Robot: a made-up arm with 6 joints. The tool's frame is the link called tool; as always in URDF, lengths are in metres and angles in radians.
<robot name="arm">
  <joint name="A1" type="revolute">
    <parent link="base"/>
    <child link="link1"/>
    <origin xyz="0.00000 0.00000 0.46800" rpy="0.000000 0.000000 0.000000"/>
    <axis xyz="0 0 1"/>
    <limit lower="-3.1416" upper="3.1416"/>
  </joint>
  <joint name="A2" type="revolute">
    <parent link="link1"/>
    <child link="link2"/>
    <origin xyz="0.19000 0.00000 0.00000" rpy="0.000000 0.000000 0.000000"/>
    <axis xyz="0 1 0"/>
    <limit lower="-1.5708" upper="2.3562"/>
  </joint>
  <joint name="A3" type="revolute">
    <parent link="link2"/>
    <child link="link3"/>
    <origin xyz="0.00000 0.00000 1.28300" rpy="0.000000 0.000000 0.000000"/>
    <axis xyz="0 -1 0"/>
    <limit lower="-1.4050" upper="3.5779"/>
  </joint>
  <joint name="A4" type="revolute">
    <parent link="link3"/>
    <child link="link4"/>
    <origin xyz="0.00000 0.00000 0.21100" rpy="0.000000 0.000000 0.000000"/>
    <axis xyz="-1 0 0"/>
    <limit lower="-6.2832" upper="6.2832"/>
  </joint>
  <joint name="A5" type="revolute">
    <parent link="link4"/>
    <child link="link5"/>
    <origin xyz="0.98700 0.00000 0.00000" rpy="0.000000 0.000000 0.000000"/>
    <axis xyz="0 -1 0"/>
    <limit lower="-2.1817" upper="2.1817"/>
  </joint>
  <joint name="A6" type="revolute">
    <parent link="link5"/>
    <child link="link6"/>
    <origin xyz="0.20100 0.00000 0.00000" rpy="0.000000 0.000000 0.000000"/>
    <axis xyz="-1 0 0"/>
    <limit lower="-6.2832" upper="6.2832"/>
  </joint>
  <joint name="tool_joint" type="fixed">
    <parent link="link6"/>
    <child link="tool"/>
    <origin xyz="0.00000 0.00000 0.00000" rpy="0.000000 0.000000 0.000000"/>
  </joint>
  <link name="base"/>
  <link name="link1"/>
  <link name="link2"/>
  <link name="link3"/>
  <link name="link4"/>
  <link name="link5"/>
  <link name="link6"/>
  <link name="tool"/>
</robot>
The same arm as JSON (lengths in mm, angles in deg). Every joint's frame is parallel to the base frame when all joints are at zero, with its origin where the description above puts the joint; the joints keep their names.
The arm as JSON. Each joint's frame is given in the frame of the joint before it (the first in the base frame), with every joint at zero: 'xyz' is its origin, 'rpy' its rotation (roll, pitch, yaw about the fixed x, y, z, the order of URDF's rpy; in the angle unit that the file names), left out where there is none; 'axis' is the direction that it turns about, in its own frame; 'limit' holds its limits. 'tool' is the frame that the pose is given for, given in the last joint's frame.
{
  "units": {
    "length": "mm",
    "angle": "deg"
  },
  "joints": [
    {
      "name": "A1",
      "type": "revolute",
      "origin": {
        "xyz": [
          0.0,
          0.0,
          468.0
        ]
      },
      "axis": [
        0.0,
        0.0,
        1.0
      ],
      "limit": {
        "lower": -180.0,
        "upper": 180.0
      }
    },
    {
      "name": "A2",
      "type": "revolute",
      "origin": {
        "xyz": [
          190.0,
          0.0,
          0.0
        ]
      },
      "axis": [
        0.0,
        1.0,
        0.0
      ],
      "limit": {
        "lower": -90.0,
        "upper": 135.0
      }
    },
    {
      "name": "A3",
      "type": "revolute",
      "origin": {
        "xyz": [
          0.0,
          0.0,
          1283.0
        ]
      },
      "axis": [
        0.0,
        -1.0,
        0.0
      ],
      "limit": {
        "lower": -80.5,
        "upper": 205.0
      }
    },
    {
      "name": "A4",
      "type": "revolute",
      "origin": {
        "xyz": [
          0.0,
          0.0,
          211.0
        ]
      },
      "axis": [
        -1.0,
        0.0,
        0.0
      ],
      "limit": {
        "lower": -360.0,
        "upper": 360.0
      }
    },
    {
      "name": "A5",
      "type": "revolute",
      "origin": {
        "xyz": [
          987.0,
          0.0,
          0.0
        ]
      },
      "axis": [
        0.0,
        -1.0,
        0.0
      ],
      "limit": {
        "lower": -125.0,
        "upper": 125.0
      }
    },
    {
      "name": "A6",
      "type": "revolute",
      "origin": {
        "xyz": [
          201.0,
          0.0,
          0.0
        ]
      },
      "axis": [
        -1.0,
        0.0,
        0.0
      ],
      "limit": {
        "lower": -360.0,
        "upper": 360.0
      }
    }
  ],
  "tool": {
    "origin": {
      "xyz": [
        0.0,
        0.0,
        0.0
      ]
    }
  }
}

